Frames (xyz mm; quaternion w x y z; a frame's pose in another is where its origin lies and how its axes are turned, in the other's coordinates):
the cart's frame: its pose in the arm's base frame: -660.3 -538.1 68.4 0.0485 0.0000 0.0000 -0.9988
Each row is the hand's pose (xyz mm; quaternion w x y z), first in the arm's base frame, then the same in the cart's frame.
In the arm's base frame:
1: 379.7 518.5 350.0 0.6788 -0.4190 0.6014 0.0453
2: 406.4 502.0 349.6 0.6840 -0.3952 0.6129 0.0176
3: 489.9 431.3 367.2 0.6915 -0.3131 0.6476 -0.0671
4: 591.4 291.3 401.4 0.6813 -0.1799 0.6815 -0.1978
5: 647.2 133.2 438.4 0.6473 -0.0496 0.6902 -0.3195
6: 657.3 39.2 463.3 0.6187 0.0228 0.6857 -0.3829
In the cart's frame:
1: -1137.5 -950.9 281.6 0.0123 0.6210 0.3893 -0.6802
2: -1162.5 -931.9 281.2 0.0156 -0.6313 -0.3650 0.6841
3: -1238.7 -853.4 298.8 0.1006 -0.6620 -0.2813 0.6874
4: -1326.2 -704.2 333.0 0.2306 -0.6894 -0.1466 0.6709
5: -1366.4 -541.5 370.0 0.3505 -0.6918 -0.0161 0.6311
6: -1367.3 -446.9 394.9 0.4124 -0.6838 0.0560 0.5994

